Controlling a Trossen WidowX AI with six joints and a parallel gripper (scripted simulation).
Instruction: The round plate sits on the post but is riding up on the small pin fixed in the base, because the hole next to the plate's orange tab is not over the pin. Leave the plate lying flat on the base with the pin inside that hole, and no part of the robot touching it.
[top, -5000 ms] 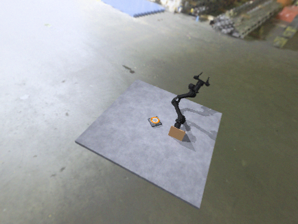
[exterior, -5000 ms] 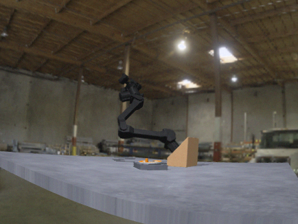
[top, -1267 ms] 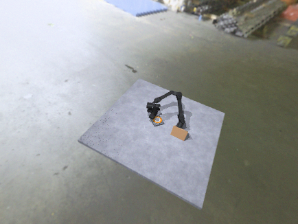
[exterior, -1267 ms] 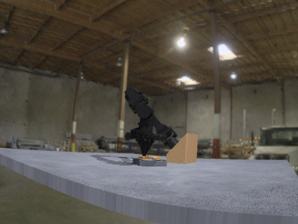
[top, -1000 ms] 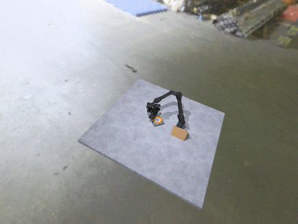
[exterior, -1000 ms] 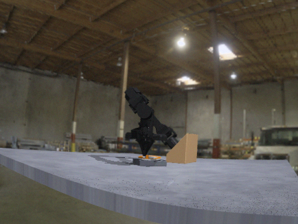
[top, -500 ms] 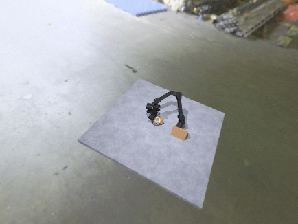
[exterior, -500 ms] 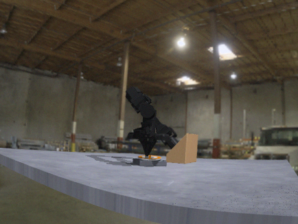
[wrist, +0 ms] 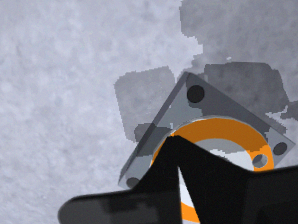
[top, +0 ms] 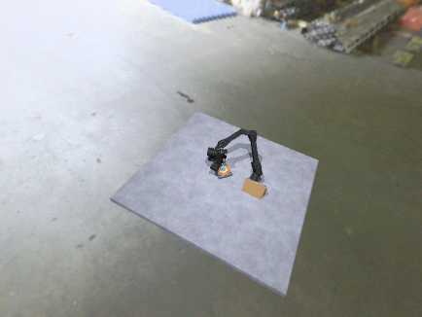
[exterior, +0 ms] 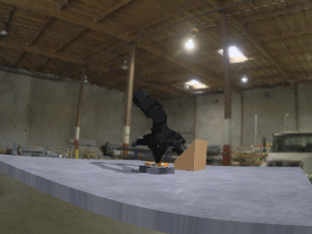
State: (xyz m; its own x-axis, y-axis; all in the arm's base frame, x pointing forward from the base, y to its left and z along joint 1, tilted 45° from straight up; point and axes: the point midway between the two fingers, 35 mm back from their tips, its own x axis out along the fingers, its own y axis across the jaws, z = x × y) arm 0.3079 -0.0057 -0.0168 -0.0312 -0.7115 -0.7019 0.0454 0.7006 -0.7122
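The dark grey square base lies 40 mm behind my gripper tip, 30 mm to the right of it and 20 mm below it.
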